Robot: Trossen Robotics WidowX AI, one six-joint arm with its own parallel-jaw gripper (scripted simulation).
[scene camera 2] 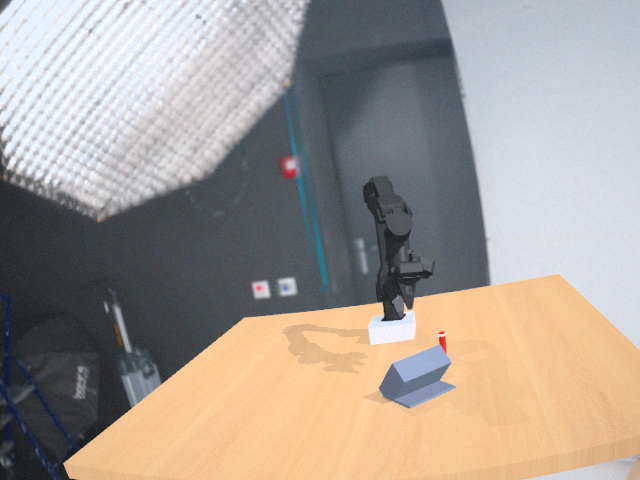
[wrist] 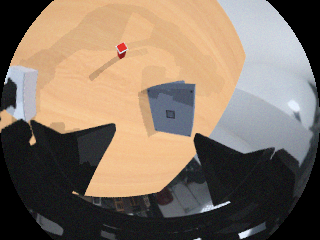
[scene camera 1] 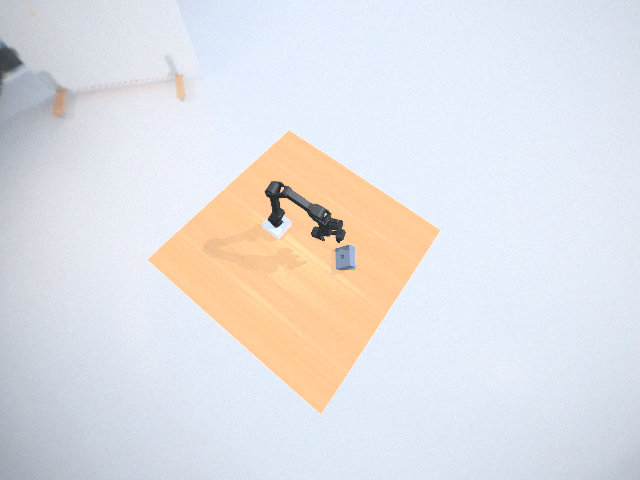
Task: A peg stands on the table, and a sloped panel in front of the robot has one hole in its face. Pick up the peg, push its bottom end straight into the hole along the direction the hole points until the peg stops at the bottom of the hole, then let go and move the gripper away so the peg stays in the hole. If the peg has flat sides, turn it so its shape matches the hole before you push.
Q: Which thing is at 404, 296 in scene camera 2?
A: The gripper.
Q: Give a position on a grey-blue sloped panel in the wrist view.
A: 162, 98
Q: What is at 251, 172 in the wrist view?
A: The gripper.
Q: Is the gripper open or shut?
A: Open.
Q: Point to a grey-blue sloped panel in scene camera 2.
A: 414, 372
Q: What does the gripper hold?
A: Nothing.
